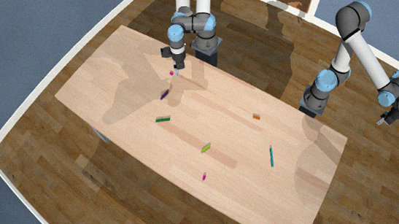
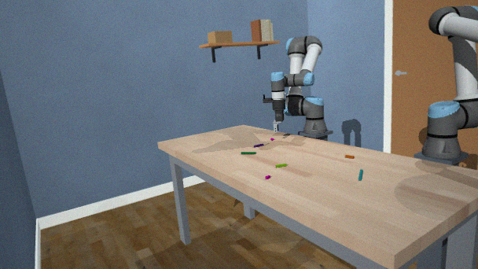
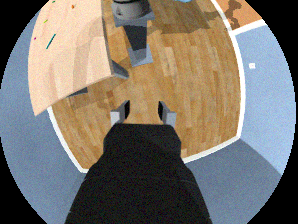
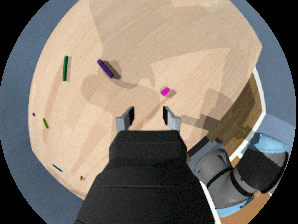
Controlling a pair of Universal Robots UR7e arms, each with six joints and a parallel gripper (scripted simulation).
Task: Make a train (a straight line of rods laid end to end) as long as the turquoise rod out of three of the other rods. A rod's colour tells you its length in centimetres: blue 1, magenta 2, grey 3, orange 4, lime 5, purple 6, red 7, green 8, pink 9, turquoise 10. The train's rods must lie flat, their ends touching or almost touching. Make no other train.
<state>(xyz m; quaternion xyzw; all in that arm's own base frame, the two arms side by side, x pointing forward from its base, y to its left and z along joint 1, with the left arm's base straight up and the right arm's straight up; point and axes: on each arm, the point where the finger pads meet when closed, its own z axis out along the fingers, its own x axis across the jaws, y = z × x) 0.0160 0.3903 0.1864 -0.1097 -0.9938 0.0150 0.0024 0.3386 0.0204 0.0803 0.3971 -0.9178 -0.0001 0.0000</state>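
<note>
Right now the lime rod is 28 cm ahead of my right hand, 39 cm to the left of it and 8 cm below it. Also, from my right hand: green rod 27 cm ahead, 10 cm to the left, 8 cm below; then orange rod 3 cm behind, 52 cm to the left, 8 cm below; then purple rod 14 cm ahead, 1 cm to the left, 8 cm below.
</note>
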